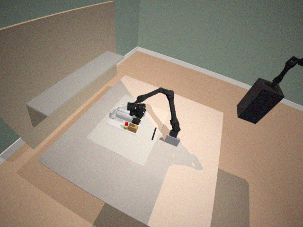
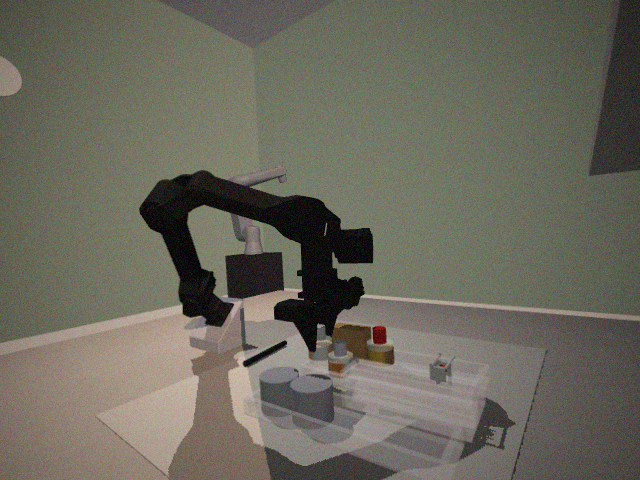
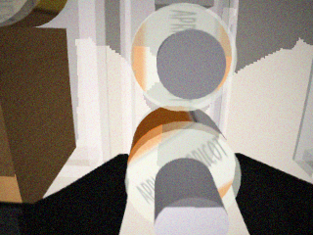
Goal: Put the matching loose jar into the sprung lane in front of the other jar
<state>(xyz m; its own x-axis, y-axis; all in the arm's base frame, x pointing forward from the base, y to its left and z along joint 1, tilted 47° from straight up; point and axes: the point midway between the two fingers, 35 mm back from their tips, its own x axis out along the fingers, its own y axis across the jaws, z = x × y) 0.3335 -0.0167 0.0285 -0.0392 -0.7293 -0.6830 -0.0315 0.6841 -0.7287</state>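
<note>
Right now my gripper tip is 2 cm short of the brown box, 8 cm to the right of it and 1 cm above it. Round my gripper tip: grey pusher plate: 16 cm ahead, 3 cm to the right; clear pusher lane: 15 cm ahead, 2 cm to the right, 3 cm below; black stick: 17 cm behind, 3 cm to the left, 5 cm below.
</note>
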